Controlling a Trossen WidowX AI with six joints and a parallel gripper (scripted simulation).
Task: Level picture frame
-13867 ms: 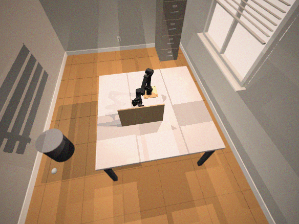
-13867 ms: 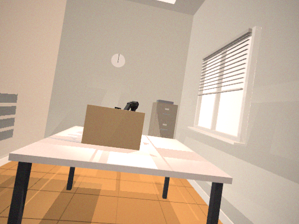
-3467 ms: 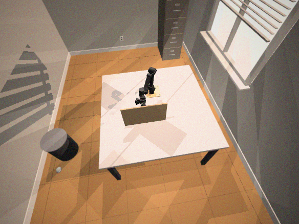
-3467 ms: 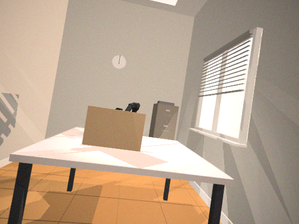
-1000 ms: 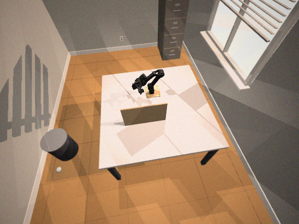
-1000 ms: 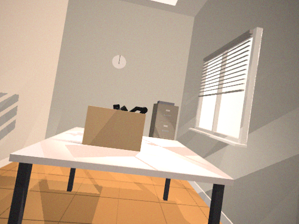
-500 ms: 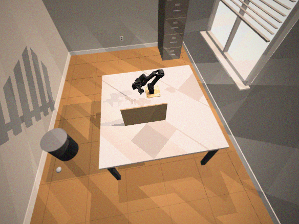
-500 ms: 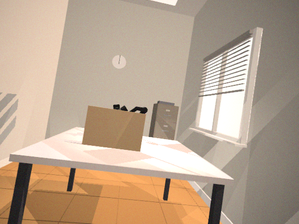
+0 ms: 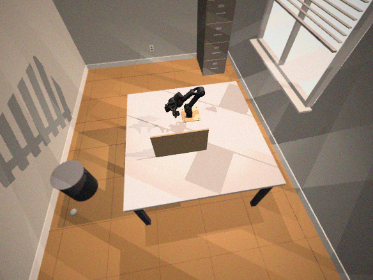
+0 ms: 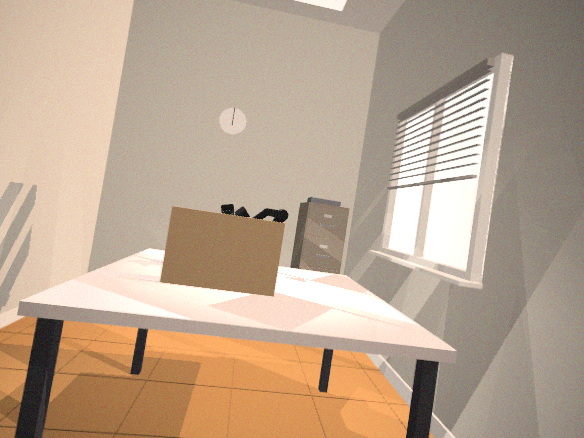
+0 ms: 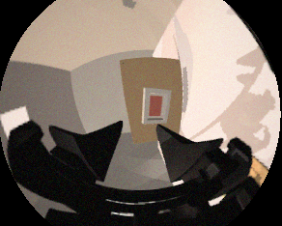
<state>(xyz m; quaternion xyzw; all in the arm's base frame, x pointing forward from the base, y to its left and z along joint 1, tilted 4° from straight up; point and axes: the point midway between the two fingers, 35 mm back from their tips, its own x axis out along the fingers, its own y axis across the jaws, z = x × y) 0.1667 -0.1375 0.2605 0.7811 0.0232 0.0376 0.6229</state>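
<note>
My gripper tip is now 200 mm short of the picture frame, 40 mm to the right of it and 90 mm above it. From my gripper tip the other things lie so: wall board 210 mm ahead, 40 mm to the left, 100 mm below.
</note>
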